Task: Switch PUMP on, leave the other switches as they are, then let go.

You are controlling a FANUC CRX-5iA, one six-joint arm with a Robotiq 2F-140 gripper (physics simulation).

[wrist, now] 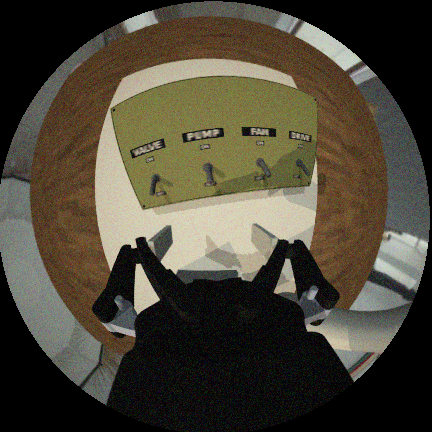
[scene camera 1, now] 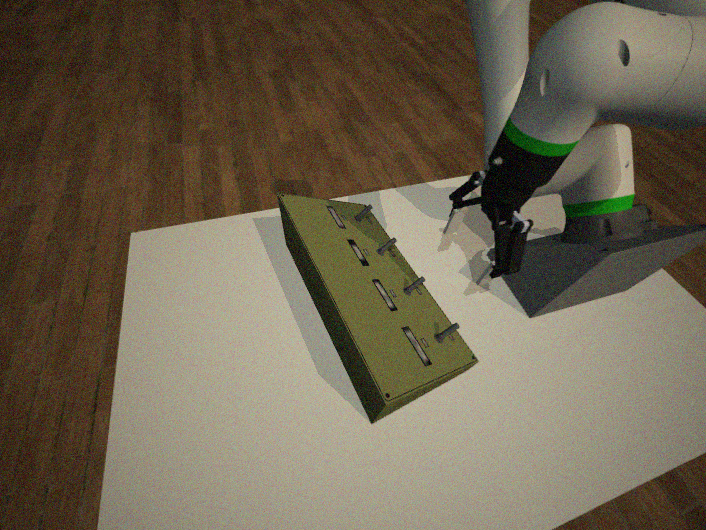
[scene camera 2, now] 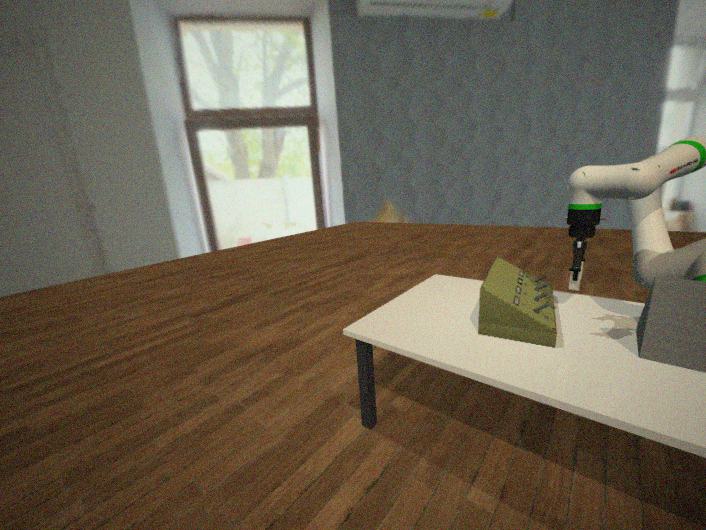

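Pixels of known places: gripper, fingertip midpoint: (wrist: 211,233) (scene camera 1: 465,255) (scene camera 2: 575,283); arm's base at its link origin: (scene camera 1: 599,237).
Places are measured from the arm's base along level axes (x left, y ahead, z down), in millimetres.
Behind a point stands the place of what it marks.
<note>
An olive sloped switch panel (scene camera 1: 336,273) @[x -72, y 627, z -13 mm] (scene camera 2: 504,325) @[x 172, y 543, z 104 mm] (wrist: 215,100) @[x -46, y 604, z -3 mm] stands on the table. In the wrist view its labels read VALVE, PUMP, FAN, DRIVE from left to right. The PUMP lever (scene camera 1: 414,285) @[x -28, y 462, z 42 mm] (wrist: 209,173) @[x -32, y 457, z 36 mm] is tilted towards the panel's lower edge, away from its ON mark (wrist: 205,147) @[x -26, y 513, z 43 mm]. The VALVE lever (scene camera 1: 447,332) @[x 90, y 447, z 41 mm] (wrist: 154,184) @[x 83, y 443, z 42 mm], FAN lever (scene camera 1: 386,246) @[x -147, y 479, z 43 mm] (wrist: 263,167) @[x -146, y 474, z 41 mm] and DRIVE lever (scene camera 1: 363,213) @[x -264, y 494, z 44 mm] (wrist: 303,167) @[x -265, y 489, z 42 mm] also lean to the lower edge. My gripper (scene camera 1: 465,251) @[x -33, y 357, z -20 mm] (scene camera 2: 574,282) @[x -33, y 357, z -20 mm] (wrist: 211,233) @[x -33, y 357, z -20 mm] is open and empty, above the table on the robot's side of the panel, apart from the levers.
The white table (scene camera 1: 199,342) @[x -91, y 935, z 158 mm] (scene camera 2: 410,319) @[x 195, y 911, z 158 mm] carries the panel and the grey wedge-shaped robot base (scene camera 1: 570,279) @[x 79, y 166, z -10 mm] (scene camera 2: 672,325) @[x 90, y 110, z 32 mm], which stands on the robot's side behind the gripper. The arm's shadow falls across the FAN and DRIVE end of the panel.
</note>
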